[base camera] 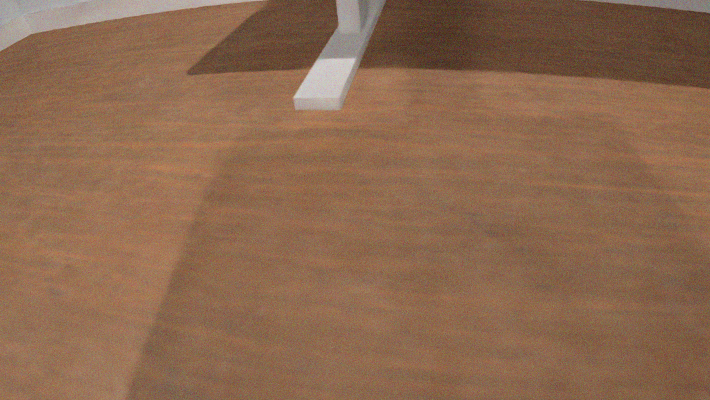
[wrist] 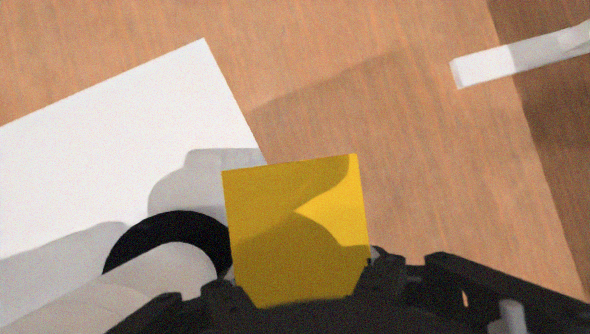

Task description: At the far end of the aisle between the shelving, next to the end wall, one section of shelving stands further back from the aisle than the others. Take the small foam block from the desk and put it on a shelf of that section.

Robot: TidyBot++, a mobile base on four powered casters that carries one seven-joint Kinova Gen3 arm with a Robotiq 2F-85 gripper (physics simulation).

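Pixels of known places: gripper, fingertip midpoint: (wrist: 303, 265); arm's base, origin of the base link: (wrist: 175, 283).
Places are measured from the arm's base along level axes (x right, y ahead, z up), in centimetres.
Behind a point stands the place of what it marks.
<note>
The small foam block (wrist: 295, 225) {x -2.8, y 14.5, z 21.1 cm} is a yellow block in the lower middle of the wrist view. My gripper (wrist: 303, 265) {x 0.0, y 13.9, z 17.2 cm} is shut on it, with one dark finger on each side, and holds it above the floor. Part of the block's face is in shadow. The gripper does not show in the base camera view. The desk's white foot (base camera: 325, 82) (wrist: 485, 67) shows at the top of the base camera view and at the upper right of the wrist view. The desk's top and the shelving do not show in either view.
The white top of my base (wrist: 125, 135) {x -18.0, y 1.7, z -1.4 cm} and a pale arm link with a black ring fill the left of the wrist view. The wooden floor (base camera: 375, 250) {x -1.0, y 40.4, z -39.6 cm} (wrist: 380, 120) {x -7.5, y 47.8, z -39.6 cm} carries broad shadows. A pale wall base (base camera: 100, 17) {x -106.3, y 167.8, z -38.0 cm} runs along the top of the base camera view.
</note>
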